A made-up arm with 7 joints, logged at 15 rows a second.
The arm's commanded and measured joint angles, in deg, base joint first. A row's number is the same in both.
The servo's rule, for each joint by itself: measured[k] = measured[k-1] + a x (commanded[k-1-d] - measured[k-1]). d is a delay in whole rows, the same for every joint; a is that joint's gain. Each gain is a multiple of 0.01, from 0.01 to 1. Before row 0 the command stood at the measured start. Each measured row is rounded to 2 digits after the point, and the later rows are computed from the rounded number. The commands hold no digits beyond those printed.
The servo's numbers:
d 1
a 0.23 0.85 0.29 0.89 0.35 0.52 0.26
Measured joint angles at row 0: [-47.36 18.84 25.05 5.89 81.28 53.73 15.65]
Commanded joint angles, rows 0 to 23: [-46.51 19.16 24.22 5.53 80.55 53.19 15.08]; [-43.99 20.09 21.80 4.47 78.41 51.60 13.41]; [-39.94 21.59 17.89 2.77 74.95 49.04 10.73]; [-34.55 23.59 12.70 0.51 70.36 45.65 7.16]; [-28.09 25.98 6.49 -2.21 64.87 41.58 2.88]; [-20.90 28.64 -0.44 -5.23 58.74 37.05 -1.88]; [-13.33 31.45 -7.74 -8.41 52.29 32.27 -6.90]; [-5.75 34.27 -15.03 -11.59 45.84 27.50 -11.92]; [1.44 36.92 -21.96 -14.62 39.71 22.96 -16.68]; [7.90 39.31 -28.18 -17.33 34.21 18.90 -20.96]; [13.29 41.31 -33.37 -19.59 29.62 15.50 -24.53]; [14.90 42.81 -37.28 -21.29 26.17 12.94 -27.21]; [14.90 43.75 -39.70 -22.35 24.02 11.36 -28.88]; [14.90 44.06 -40.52 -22.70 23.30 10.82 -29.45]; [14.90 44.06 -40.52 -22.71 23.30 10.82 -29.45]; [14.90 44.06 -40.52 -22.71 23.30 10.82 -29.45]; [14.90 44.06 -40.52 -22.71 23.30 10.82 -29.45]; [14.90 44.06 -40.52 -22.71 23.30 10.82 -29.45]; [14.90 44.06 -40.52 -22.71 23.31 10.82 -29.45]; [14.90 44.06 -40.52 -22.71 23.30 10.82 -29.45]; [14.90 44.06 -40.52 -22.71 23.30 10.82 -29.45]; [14.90 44.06 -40.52 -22.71 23.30 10.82 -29.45]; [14.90 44.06 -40.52 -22.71 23.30 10.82 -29.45]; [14.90 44.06 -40.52 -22.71 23.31 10.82 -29.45]
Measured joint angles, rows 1 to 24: [-47.36 18.84 25.05 5.89 81.28 53.73 15.65]; [-47.16 19.11 24.81 5.57 81.02 53.45 15.50]; [-46.43 19.94 23.94 4.59 80.11 52.49 14.96]; [-44.94 21.34 22.19 2.97 78.30 50.70 13.86]; [-42.55 23.25 19.44 0.78 75.52 48.07 12.12]; [-39.22 25.57 15.68 -1.88 71.79 44.70 9.72]; [-35.01 28.18 11.01 -4.86 67.22 40.72 6.70]; [-30.02 30.96 5.57 -8.02 61.99 36.33 3.16]; [-24.44 33.77 -0.40 -11.20 56.34 31.74 -0.76]; [-18.49 36.45 -6.65 -14.24 50.52 27.17 -4.90]; [-12.42 38.88 -12.89 -16.99 44.81 22.87 -9.08]; [-6.51 40.95 -18.83 -19.30 39.49 19.04 -13.10]; [-1.59 42.53 -24.18 -21.07 34.83 15.87 -16.77]; [2.20 43.57 -28.68 -22.21 31.05 13.52 -19.92]; [5.12 43.99 -32.11 -22.65 28.34 12.12 -22.40]; [7.37 44.05 -34.55 -22.70 26.58 11.44 -24.23]; [9.10 44.06 -36.28 -22.71 25.43 11.12 -25.59]; [10.43 44.06 -37.51 -22.71 24.68 10.96 -26.59]; [11.46 44.06 -38.38 -22.71 24.20 10.89 -27.33]; [12.25 44.06 -39.00 -22.71 23.89 10.85 -27.88]; [12.86 44.06 -39.44 -22.71 23.68 10.83 -28.29]; [13.33 44.06 -39.75 -22.71 23.55 10.82 -28.59]; [13.69 44.06 -39.97 -22.71 23.46 10.82 -28.81]; [13.97 44.06 -40.13 -22.71 23.40 10.82 -28.98]
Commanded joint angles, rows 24 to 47: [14.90 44.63 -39.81 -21.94 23.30 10.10 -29.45]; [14.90 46.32 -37.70 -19.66 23.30 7.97 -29.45]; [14.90 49.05 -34.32 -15.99 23.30 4.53 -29.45]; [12.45 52.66 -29.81 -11.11 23.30 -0.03 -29.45]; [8.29 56.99 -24.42 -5.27 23.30 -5.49 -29.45]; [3.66 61.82 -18.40 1.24 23.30 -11.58 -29.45]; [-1.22 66.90 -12.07 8.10 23.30 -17.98 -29.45]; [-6.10 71.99 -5.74 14.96 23.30 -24.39 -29.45]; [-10.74 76.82 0.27 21.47 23.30 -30.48 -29.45]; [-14.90 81.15 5.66 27.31 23.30 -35.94 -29.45]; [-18.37 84.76 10.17 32.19 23.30 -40.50 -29.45]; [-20.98 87.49 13.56 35.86 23.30 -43.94 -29.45]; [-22.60 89.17 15.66 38.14 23.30 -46.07 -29.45]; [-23.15 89.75 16.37 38.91 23.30 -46.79 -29.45]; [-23.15 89.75 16.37 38.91 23.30 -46.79 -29.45]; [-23.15 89.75 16.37 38.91 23.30 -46.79 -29.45]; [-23.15 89.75 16.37 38.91 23.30 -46.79 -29.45]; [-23.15 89.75 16.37 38.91 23.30 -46.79 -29.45]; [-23.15 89.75 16.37 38.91 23.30 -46.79 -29.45]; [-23.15 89.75 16.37 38.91 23.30 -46.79 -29.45]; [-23.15 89.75 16.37 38.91 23.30 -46.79 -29.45]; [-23.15 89.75 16.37 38.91 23.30 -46.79 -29.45]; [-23.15 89.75 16.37 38.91 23.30 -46.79 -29.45]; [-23.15 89.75 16.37 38.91 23.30 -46.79 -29.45]
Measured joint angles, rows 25 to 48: [14.18 44.06 -40.24 -22.71 23.37 10.82 -29.10]; [14.35 44.54 -40.12 -22.02 23.35 10.45 -29.19]; [14.48 46.05 -39.42 -19.92 23.33 9.16 -29.26]; [14.58 48.60 -37.94 -16.42 23.32 6.75 -29.31]; [14.09 52.05 -35.58 -11.69 23.31 3.22 -29.35]; [12.76 56.25 -32.34 -5.98 23.31 -1.31 -29.38]; [10.67 60.98 -28.30 0.45 23.31 -6.65 -29.40]; [7.94 66.01 -23.59 7.26 23.31 -12.54 -29.41]; [4.71 71.09 -18.41 14.11 23.31 -18.70 -29.42]; [1.16 75.96 -12.99 20.66 23.31 -24.83 -29.43]; [-2.53 80.37 -7.58 26.58 23.31 -30.61 -29.44]; [-6.17 84.10 -2.43 31.57 23.31 -35.75 -29.44]; [-9.58 86.98 2.21 35.39 23.31 -40.01 -29.44]; [-12.57 88.84 6.11 37.84 23.31 -43.16 -29.44]; [-15.00 89.61 9.09 38.79 23.31 -45.05 -29.44]; [-16.87 89.73 11.20 38.90 23.31 -45.95 -29.44]; [-18.31 89.75 12.70 38.91 23.31 -46.39 -29.44]; [-19.42 89.75 13.76 38.91 23.31 -46.60 -29.44]; [-20.28 89.75 14.52 38.91 23.31 -46.70 -29.44]; [-20.94 89.75 15.06 38.91 23.31 -46.75 -29.44]; [-21.45 89.75 15.44 38.91 23.31 -46.77 -29.44]; [-21.84 89.75 15.71 38.91 23.31 -46.78 -29.44]; [-22.14 89.75 15.90 38.91 23.31 -46.79 -29.44]; [-22.37 89.75 16.04 38.91 23.31 -46.79 -29.44]
